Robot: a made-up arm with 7 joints. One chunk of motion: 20 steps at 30 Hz.
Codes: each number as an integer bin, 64 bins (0 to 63) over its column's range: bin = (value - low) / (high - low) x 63, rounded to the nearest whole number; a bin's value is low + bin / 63 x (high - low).
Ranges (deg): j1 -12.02..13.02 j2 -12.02..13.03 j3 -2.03..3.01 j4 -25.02..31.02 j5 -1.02..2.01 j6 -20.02..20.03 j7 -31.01..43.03
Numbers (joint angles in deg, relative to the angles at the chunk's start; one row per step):
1: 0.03 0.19 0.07 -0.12 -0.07 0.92 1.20
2: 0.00 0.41 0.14 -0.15 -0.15 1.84 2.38
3: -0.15 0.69 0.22 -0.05 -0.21 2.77 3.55
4: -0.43 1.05 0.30 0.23 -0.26 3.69 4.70
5: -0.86 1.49 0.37 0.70 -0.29 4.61 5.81
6: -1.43 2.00 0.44 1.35 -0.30 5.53 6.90
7: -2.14 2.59 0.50 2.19 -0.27 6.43 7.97
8: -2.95 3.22 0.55 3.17 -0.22 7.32 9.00
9: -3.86 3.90 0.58 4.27 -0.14 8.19 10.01
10: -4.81 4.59 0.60 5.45 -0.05 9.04 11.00
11: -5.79 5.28 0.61 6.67 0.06 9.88 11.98
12: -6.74 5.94 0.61 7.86 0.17 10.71 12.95
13: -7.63 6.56 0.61 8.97 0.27 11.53 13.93
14: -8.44 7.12 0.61 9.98 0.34 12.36 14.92
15: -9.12 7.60 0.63 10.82 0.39 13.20 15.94
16: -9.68 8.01 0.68 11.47 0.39 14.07 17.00
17: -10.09 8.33 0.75 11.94 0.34 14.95 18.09
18: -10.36 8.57 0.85 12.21 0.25 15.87 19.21
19: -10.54 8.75 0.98 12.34 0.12 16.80 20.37
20: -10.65 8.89 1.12 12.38 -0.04 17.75 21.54
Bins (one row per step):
1: 30 31 26 28 20 33 27
2: 30 31 27 28 18 34 28
3: 30 32 28 28 17 36 29
4: 29 33 29 28 16 37 30
5: 28 34 30 29 15 39 31
6: 27 35 31 30 15 40 32
7: 25 37 32 31 16 42 33
8: 23 38 32 32 17 43 34
9: 21 40 33 33 18 44 35
10: 18 42 33 34 20 46 36
11: 16 44 33 36 22 47 37
12: 13 45 33 37 25 48 37
13: 11 47 33 38 27 50 38
14: 9 48 33 39 28 51 39
15: 7 49 33 40 29 52 40
16: 6 50 34 41 29 54 41
17: 5 51 35 42 28 55 42
18: 4 52 36 42 26 56 43
19: 4 52 38 42 24 58 44
20: 3 53 39 42 20 59 45

